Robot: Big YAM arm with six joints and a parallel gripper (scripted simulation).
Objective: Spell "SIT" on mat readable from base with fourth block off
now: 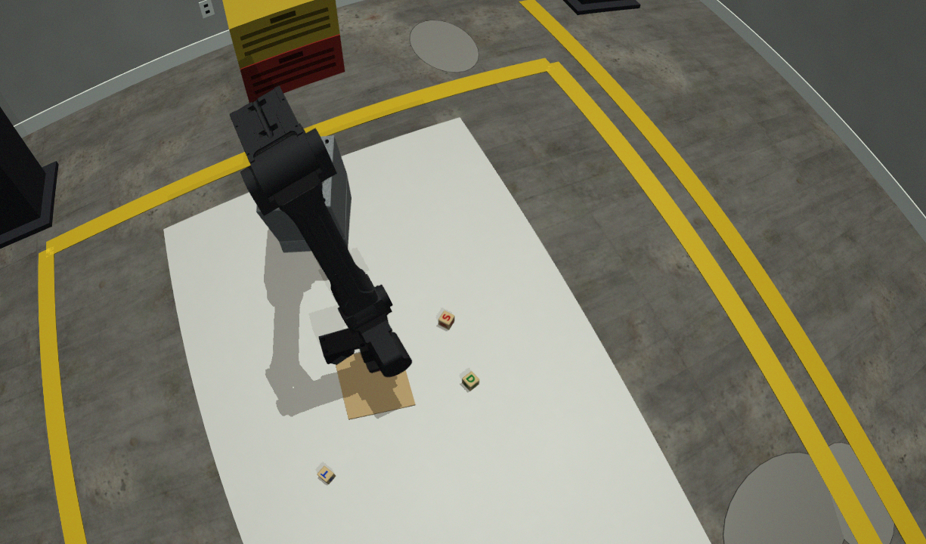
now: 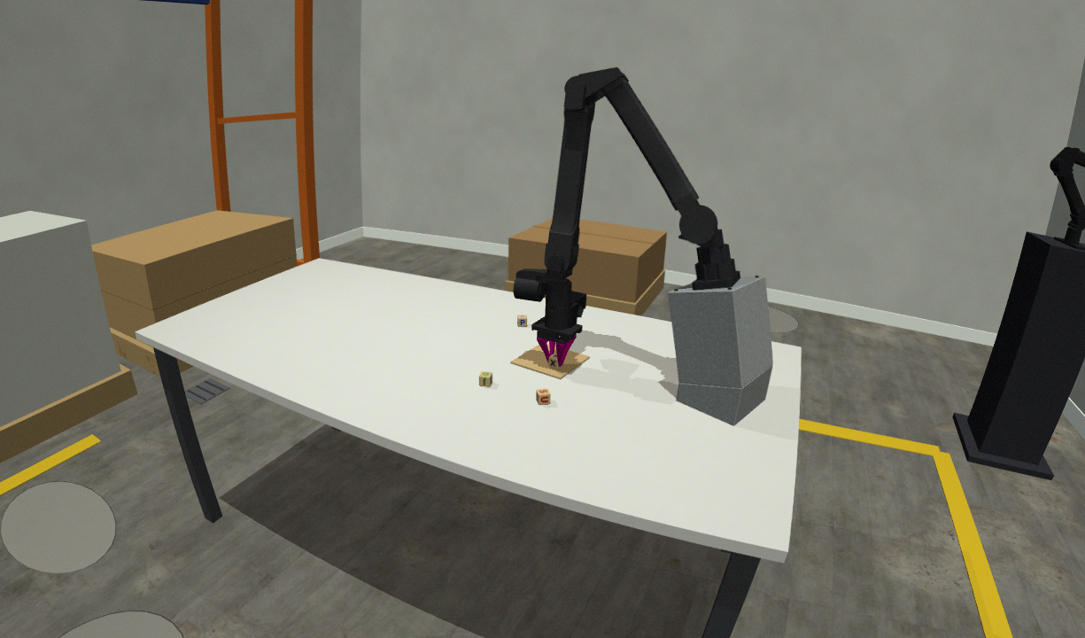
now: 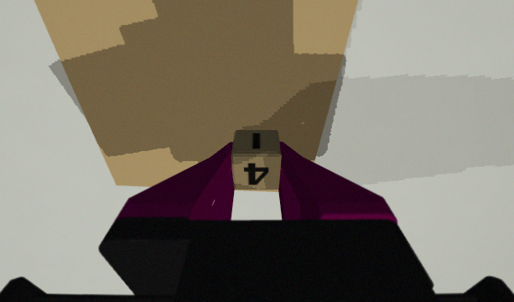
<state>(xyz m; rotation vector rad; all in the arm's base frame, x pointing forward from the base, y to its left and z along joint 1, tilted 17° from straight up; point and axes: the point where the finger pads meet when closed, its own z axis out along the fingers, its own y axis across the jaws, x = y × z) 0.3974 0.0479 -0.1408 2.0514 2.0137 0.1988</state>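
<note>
Right now the tan mat is 30 mm to the right of my hand, 30 mm ahead of it and 20 mm below it. Round my hand: S block: 160 mm to the left, 50 mm behind, 10 mm below; then I block: right at my hand; then D block: 150 mm to the left, 100 mm ahead, 10 mm below.
</note>
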